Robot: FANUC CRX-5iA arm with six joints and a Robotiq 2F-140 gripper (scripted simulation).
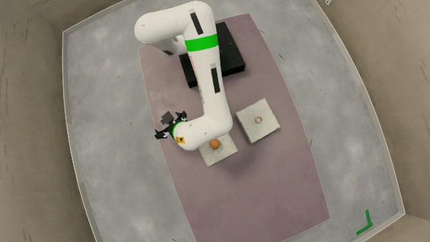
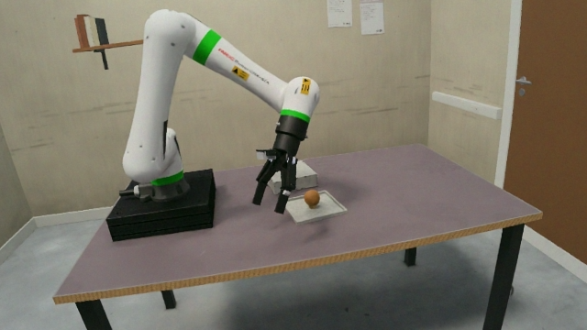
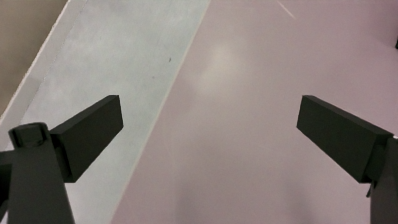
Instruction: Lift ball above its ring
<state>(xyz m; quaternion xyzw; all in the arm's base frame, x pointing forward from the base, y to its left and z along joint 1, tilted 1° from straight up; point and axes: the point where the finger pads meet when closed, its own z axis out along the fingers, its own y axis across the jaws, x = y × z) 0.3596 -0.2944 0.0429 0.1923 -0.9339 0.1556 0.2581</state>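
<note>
Now: the ball 210 mm to the left of my hand, 160 mm ahead of it and 100 mm below it. Also, from my hand: raised white block: 480 mm to the left, 110 mm ahead, 90 mm below; tray: 210 mm to the left, 160 mm ahead, 130 mm below.
</note>
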